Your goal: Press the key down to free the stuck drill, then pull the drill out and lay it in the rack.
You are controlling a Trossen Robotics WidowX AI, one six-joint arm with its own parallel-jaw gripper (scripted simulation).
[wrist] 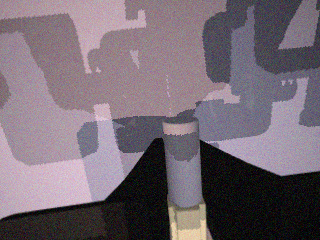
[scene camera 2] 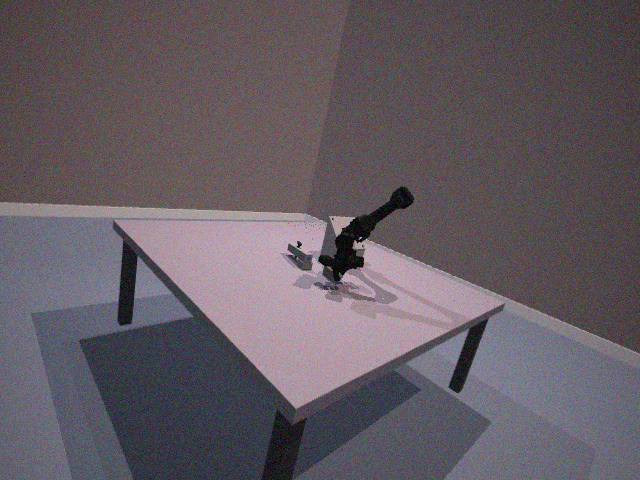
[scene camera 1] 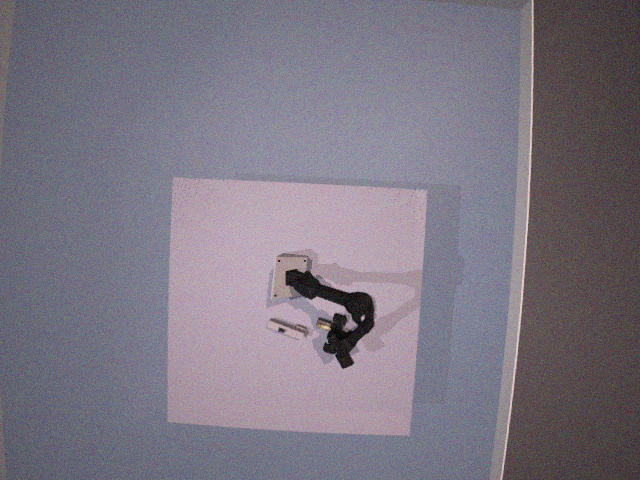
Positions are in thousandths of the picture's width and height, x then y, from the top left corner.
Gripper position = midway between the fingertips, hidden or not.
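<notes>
My gripper: (scene camera 2: 526, 586), also (wrist: 539, 602).
</notes>
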